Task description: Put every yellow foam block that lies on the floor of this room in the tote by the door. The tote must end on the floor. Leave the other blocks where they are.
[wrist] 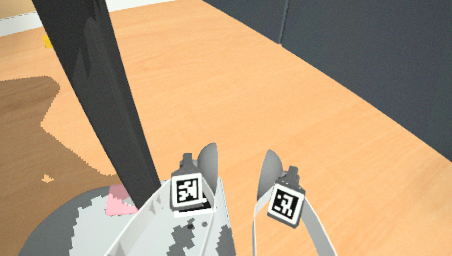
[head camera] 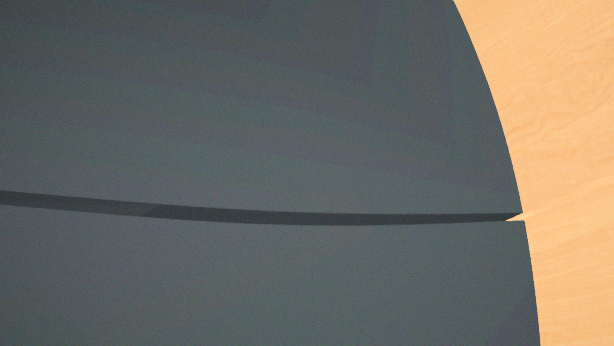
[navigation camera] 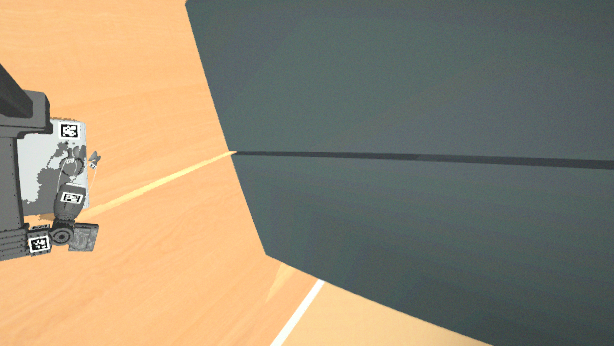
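Where they show: gripper, fingertip midpoint: (navigation camera: 86, 149); robot's base at its link origin: (navigation camera: 71, 164).
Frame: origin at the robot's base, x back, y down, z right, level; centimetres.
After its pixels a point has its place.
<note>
A small piece of a yellow block (wrist: 48, 41) shows on the floor at the upper left of the wrist view, partly hidden behind the black mast. My gripper (navigation camera: 87, 156) @(y -32.7, x -4.3, z -6.2 cm) (wrist: 239, 163) @(y -32.7, x -4.3, z -6.2 cm) is open, with no object between its fingertips. It is over the edge of my own base, well apart from the yellow block. The tote does not show in these views.
A tall dark grey cabinet (head camera: 280, 280) @(y -91.9, x -75.0, z -17.2 cm) (navigation camera: 425, 90) @(y -117.4, x -71.1, z -26.9 cm) (wrist: 380, 65) with a seam between its panels stands on the wood floor (head camera: 575, 150) @(y 0.0, x -58.4, z 15.8 cm) (navigation camera: 150, 125) @(y 0.0, x -31.4, z -19.7 cm) (wrist: 225, 90). My mast (wrist: 95, 90) crosses the wrist view. A white baseboard (navigation camera: 298, 312) @(y -4.0, x -156.3, z 165.1 cm) (wrist: 20, 25) runs along the wall.
</note>
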